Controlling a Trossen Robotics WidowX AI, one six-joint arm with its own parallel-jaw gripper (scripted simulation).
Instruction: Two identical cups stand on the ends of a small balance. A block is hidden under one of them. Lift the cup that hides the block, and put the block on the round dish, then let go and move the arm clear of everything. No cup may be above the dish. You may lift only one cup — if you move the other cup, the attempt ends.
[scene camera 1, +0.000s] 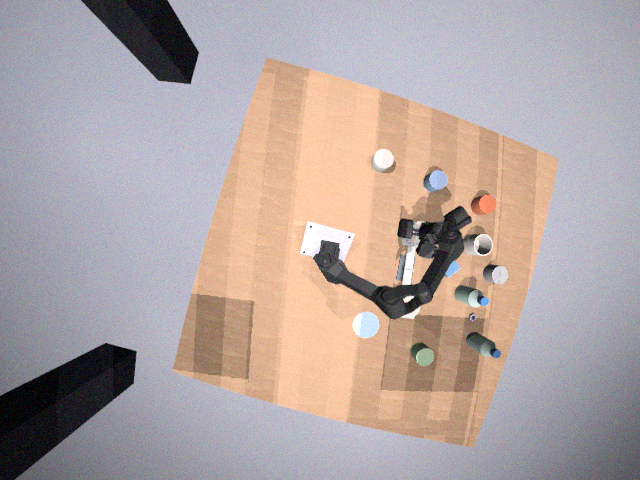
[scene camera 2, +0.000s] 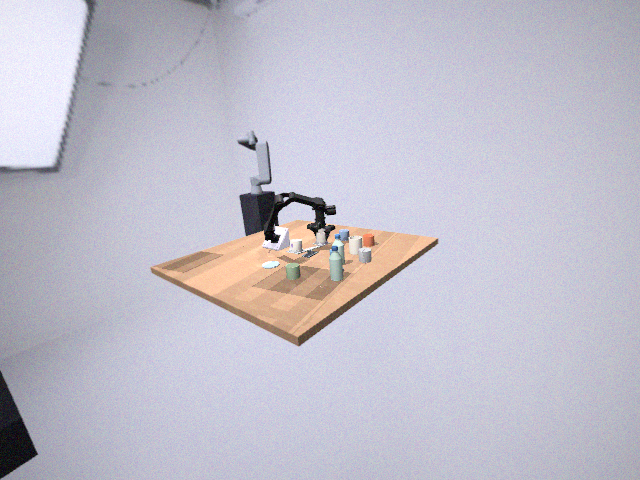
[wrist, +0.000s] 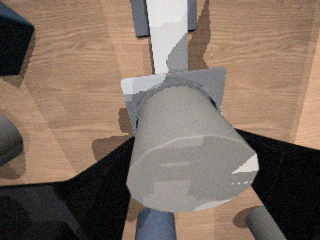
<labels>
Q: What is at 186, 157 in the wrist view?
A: A cream cylinder.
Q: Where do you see my gripper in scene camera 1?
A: At 417, 232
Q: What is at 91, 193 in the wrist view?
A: My gripper.
</labels>
